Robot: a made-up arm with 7 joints.
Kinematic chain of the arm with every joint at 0, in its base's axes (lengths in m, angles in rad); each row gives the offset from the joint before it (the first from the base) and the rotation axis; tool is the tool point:
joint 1: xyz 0 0 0 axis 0 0.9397 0.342
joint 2: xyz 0 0 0 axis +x
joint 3: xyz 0 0 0 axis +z
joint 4: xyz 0.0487 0 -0.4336 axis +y
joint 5: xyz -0.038 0 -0.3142 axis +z
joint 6: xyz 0 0 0 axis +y
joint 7: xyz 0 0 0 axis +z
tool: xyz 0 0 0
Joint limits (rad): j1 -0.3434..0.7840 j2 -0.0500..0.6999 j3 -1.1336..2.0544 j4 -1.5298..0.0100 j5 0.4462..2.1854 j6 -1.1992..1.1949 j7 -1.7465..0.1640
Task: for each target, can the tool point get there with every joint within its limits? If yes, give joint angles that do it. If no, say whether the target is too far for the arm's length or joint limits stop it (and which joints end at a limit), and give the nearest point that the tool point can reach.
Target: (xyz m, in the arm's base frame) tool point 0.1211 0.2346 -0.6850
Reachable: yes | joints 0.1111 0.4501 -0.4006 -0.6843 1.2405 -0.7052 -0.6880
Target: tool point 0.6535 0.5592 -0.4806
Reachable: no: too far | nearest point 0.4370 0.4268 -0.3931 | short by 0.268 m
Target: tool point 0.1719 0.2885 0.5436
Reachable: no: joint limits stop it (at a limit: joint 1, joint 2, joint 4) | nearest point 0.2814 0.5266 -0.0927 | short by 0.688 m
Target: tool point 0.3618 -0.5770 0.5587
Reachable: no: too far | nearest point 0.3677 -0.3067 -0.3685 | short by 0.966 m
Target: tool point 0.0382 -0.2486 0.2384
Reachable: no: joint limits stop it (at a limit: joint 1, joint 2, joint 4) | nearest point 0.2762 -0.3652 -0.3942 | short by 0.686 m
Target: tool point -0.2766 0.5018 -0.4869
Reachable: yes | joints 0.4507 0.6169 1.3512 -0.3317 2.0091 -0.0401 -0.3421
